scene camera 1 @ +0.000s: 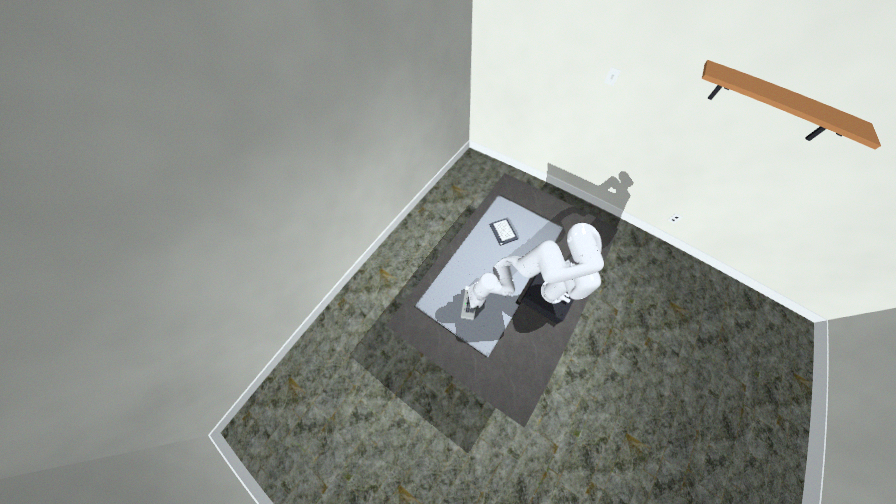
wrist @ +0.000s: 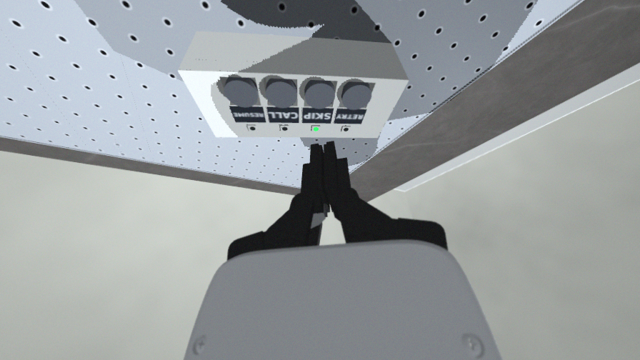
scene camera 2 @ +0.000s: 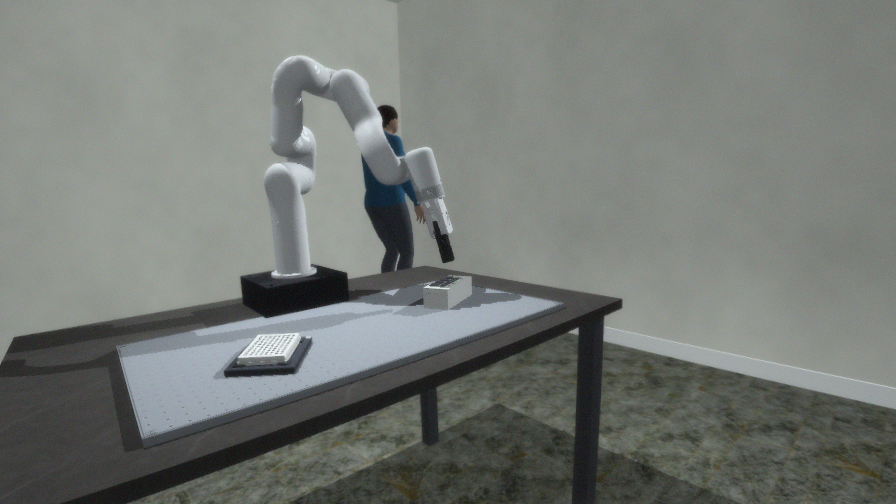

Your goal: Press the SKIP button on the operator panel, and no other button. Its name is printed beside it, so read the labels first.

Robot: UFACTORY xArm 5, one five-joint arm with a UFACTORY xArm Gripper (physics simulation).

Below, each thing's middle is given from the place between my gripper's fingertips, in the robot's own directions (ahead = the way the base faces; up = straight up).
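Measured from the operator panel [scene camera 2: 445,296], my hand is 8 cm above, 1 cm short of it and 1 cm to the left. There is also the white well plate [scene camera 2: 270,349], which is 9 cm below my hand, 8 cm ahead of it and 52 cm to the right of it.
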